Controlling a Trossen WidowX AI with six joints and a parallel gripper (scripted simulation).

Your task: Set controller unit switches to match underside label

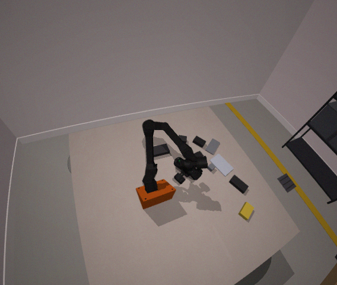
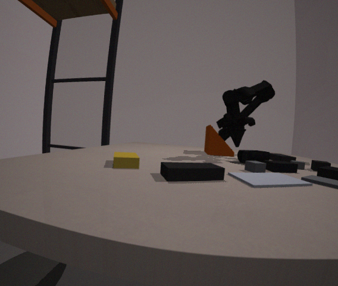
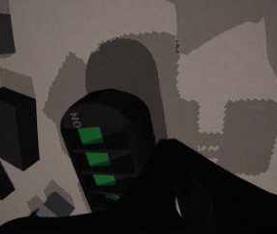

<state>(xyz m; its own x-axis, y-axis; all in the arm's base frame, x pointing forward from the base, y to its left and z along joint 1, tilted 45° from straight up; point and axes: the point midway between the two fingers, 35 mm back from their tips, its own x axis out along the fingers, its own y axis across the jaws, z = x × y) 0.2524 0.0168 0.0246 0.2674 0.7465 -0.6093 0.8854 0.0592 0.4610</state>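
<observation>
Right now the small black block is 170 mm ahead of my gripper tip, 100 mm to the left of it and 40 mm below it. The rest, counted from my gripper tip: small grey block (210 mm ahead, 40 mm below); then grey plate (340 mm ahead, 170 mm to the left, 50 mm below); then pale flat sheet (310 mm ahead, 60 mm below).
</observation>
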